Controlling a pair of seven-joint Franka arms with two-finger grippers.
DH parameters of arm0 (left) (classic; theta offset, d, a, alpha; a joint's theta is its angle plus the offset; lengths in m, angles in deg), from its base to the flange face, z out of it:
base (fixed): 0 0 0 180
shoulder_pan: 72.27 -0.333 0 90
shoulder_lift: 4.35 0 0 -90
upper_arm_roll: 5.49 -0.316 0.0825 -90
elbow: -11.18 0 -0.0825 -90
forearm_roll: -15.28 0.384 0 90
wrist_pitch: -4.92 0 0.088 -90
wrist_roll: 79.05 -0.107 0 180
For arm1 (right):
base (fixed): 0 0 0 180
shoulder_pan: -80.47 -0.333 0 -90
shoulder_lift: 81.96 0 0 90
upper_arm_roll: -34.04 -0.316 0.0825 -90
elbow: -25.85 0 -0.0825 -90
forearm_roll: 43.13 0.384 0 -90
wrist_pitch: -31.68 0 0.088 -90
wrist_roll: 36.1 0.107 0 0
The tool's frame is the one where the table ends.
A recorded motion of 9 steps. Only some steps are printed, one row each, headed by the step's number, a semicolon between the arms.
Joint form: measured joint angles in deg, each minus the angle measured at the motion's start. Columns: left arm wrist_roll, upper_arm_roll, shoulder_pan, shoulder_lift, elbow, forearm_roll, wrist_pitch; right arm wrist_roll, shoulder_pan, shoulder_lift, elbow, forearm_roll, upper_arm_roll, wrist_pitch.
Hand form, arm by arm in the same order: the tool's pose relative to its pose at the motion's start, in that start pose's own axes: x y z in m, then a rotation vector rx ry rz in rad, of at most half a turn. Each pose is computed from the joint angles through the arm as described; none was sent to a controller.
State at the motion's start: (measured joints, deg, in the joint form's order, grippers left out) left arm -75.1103 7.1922 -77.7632 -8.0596 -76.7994 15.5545 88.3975; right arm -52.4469 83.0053 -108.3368 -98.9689 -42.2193 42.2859 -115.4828
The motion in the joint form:
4: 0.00 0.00 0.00 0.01 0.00 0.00 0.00; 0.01 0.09 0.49 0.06 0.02 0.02 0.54
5: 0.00 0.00 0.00 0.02 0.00 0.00 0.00; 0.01 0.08 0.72 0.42 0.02 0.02 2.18
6: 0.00 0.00 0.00 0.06 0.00 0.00 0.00; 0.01 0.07 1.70 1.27 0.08 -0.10 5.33
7: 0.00 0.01 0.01 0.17 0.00 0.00 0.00; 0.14 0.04 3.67 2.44 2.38 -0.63 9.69
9: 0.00 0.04 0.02 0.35 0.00 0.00 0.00; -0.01 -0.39 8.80 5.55 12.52 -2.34 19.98
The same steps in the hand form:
4: 0.0001 0.0000 0.0001 0.0000 -0.0002 0.0000; 0.0001 0.0012 -0.0043 0.0014 0.0004 0.0027
5: 0.0001 0.0000 0.0002 -0.0001 -0.0003 0.0000; -0.0001 0.0010 -0.0063 0.0072 -0.0170 0.0027
6: 0.0004 0.0000 0.0005 -0.0002 -0.0010 0.0000; 0.0017 0.0003 -0.0167 0.0176 -0.0382 0.0019
7: 0.0010 0.0001 0.0015 -0.0004 -0.0029 0.0004; 0.0054 -0.0045 -0.0375 0.0566 -0.0498 0.0260
9: 0.0020 0.0003 0.0031 -0.0009 -0.0060 0.0012; 0.0152 -0.0289 -0.0968 0.2198 -0.0453 0.0968

